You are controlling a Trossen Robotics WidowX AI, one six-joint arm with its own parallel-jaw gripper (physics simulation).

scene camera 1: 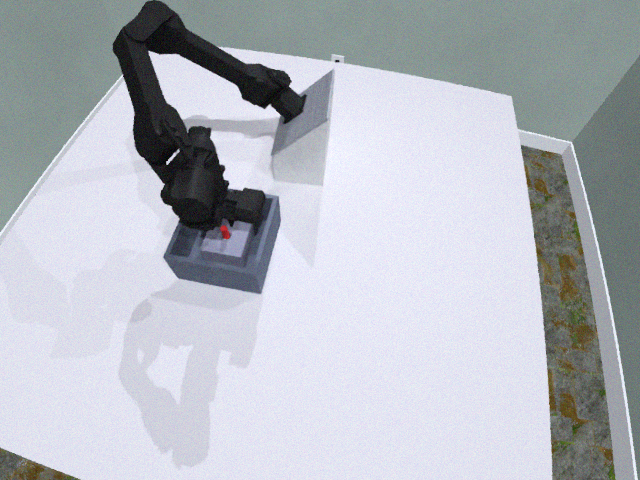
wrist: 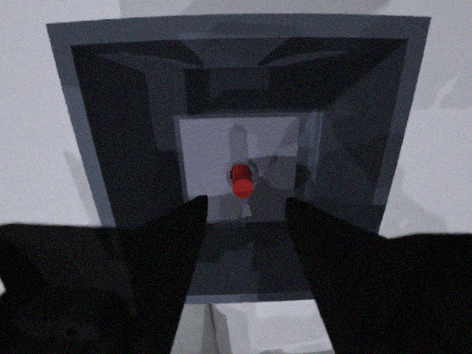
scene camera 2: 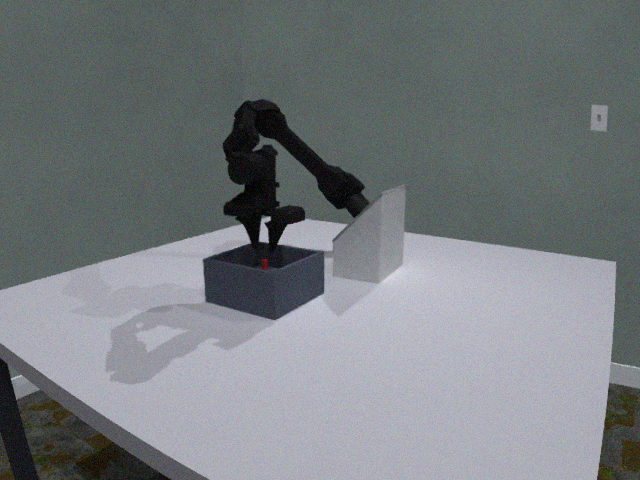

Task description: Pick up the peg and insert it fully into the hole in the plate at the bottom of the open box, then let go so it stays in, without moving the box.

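Pixels of known places: gripper, fingertip midpoint: (wrist: 246, 204) (scene camera 2: 263, 250); arm's base, link origin: (scene camera 1: 295, 109) (scene camera 2: 366, 215).
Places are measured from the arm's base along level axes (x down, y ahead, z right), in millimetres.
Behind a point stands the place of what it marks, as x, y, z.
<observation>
The red peg (scene camera 1: 225, 232) @(57, 336, 91) (scene camera 2: 264, 264) @(59, 335, 91) (wrist: 243, 186) @(51, 331, 96) stands about upright, its lower end in the ringed hole of the pale plate (scene camera 1: 232, 246) @(81, 353, 76) (wrist: 205, 150) @(81, 351, 69). Much of it sticks up above the plate; how deep it sits cannot be told. A thin dark gap shows at its left side in the wrist view. The plate lies at the bottom of the open blue-grey box (scene camera 1: 219, 276) @(82, 424, 85) (scene camera 2: 240, 284) @(79, 425, 89) (wrist: 412, 75) @(41, 394, 189); the front walls hide it in scene camera 2. My gripper (scene camera 2: 264, 249) @(29, 330, 96) (wrist: 246, 204) @(29, 330, 96) is open and empty, pointing down, with its fingertips above the peg and apart from it.
The box walls surround the plate and peg on all sides. A grey sloped stand (scene camera 1: 302, 149) @(15, 117, -36) (scene camera 2: 367, 253) @(67, 116, -55) carries the arm's base and stands beside the box on the white table (scene camera 1: 413, 310) @(139, 416, -322) (scene camera 2: 413, 361) @(139, 467, -297). The arm arches over from the stand to the box.
</observation>
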